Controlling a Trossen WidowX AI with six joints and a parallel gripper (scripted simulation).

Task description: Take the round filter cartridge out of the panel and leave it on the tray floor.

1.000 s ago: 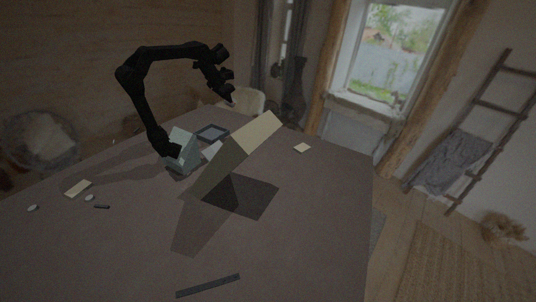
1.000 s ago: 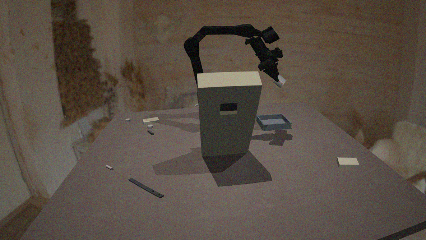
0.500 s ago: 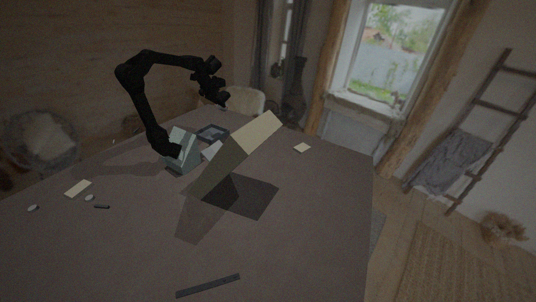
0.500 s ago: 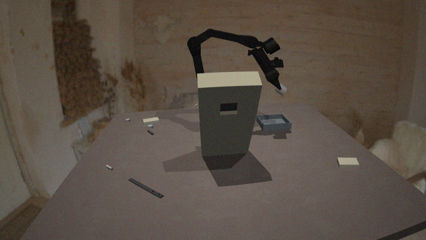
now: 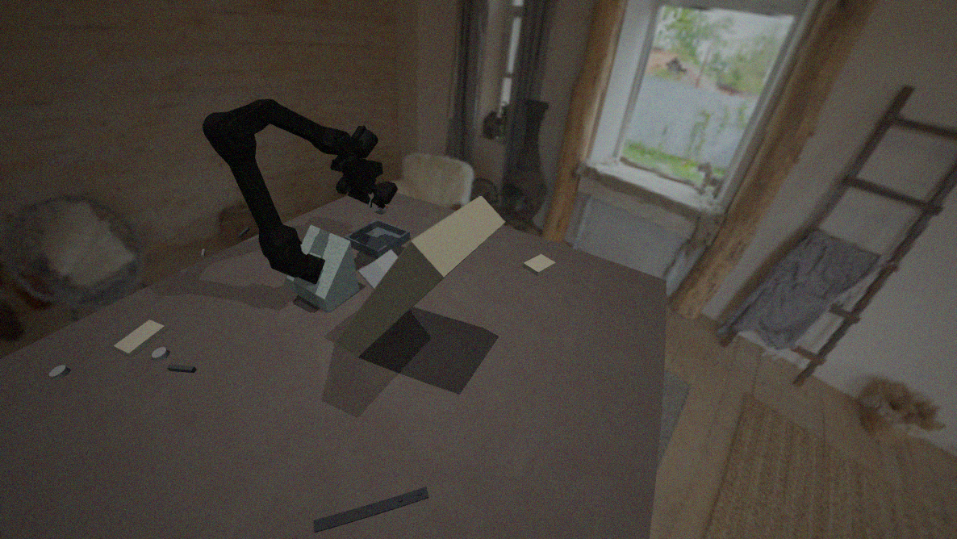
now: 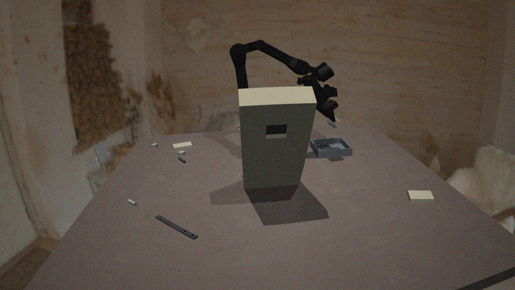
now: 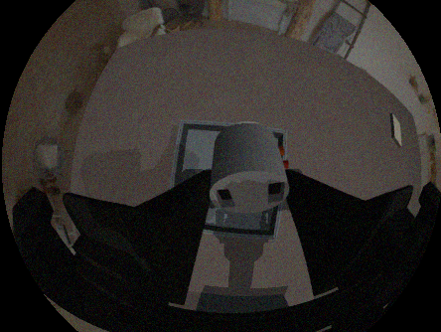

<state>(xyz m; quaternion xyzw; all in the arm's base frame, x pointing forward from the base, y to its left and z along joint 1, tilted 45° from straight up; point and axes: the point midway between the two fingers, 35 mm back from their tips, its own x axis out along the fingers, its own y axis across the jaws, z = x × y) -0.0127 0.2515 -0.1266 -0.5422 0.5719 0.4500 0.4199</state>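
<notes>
My gripper tip is now 130 mm above the blue tray and 10 mm past it. Round my gripper tip: round filter cartridge: right at my gripper tip; service panel: 340 mm ahead, 310 mm to the right, 50 mm above.
</notes>
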